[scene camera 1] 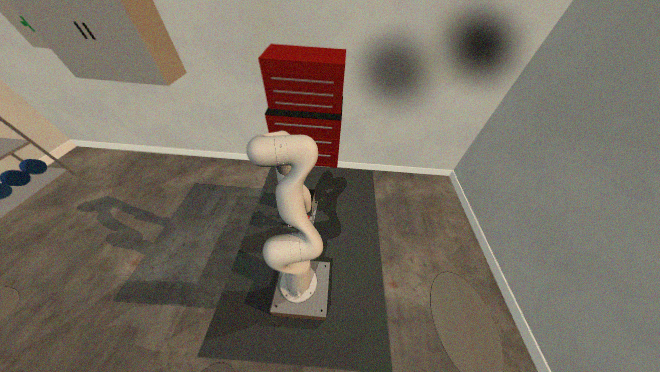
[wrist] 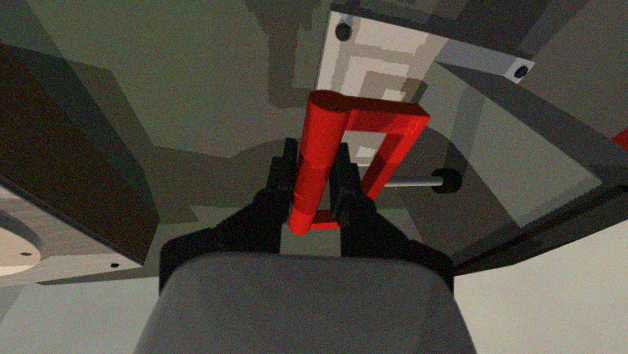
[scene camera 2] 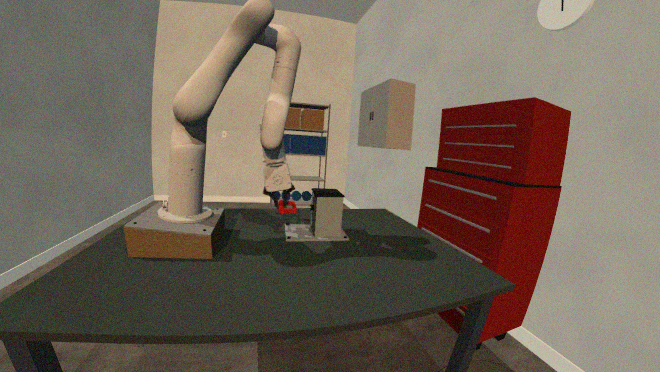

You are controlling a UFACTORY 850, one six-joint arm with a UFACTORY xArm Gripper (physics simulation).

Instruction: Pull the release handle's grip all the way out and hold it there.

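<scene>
The release handle's red grip [scene camera 2: 287, 207] [wrist: 323, 135] is a loop with a thick round bar on one side. My gripper [wrist: 314, 156] is shut on that bar, with one black finger on the outside and the other inside the loop. A thin metal rod [wrist: 414, 181] runs from the loop to a black collar [wrist: 446, 180] on the housing. The beige housing [scene camera 2: 328, 216] with a black top stands upright on a light base plate [scene camera 2: 295, 237] [wrist: 380, 37]. The grip is held in the air above the plate, apart from the housing. In scene camera 1 the arm hides the grip.
The arm's base block [scene camera 1: 322, 295] [scene camera 2: 167, 242] stands on the dark table [scene camera 1: 355, 320] [scene camera 2: 280, 300]. A red tool cabinet [scene camera 1: 305, 75] [scene camera 2: 500, 145] stands near the wall beyond the table. A wall cabinet [scene camera 1: 100, 40] [scene camera 2: 400, 115] hangs on the wall.
</scene>
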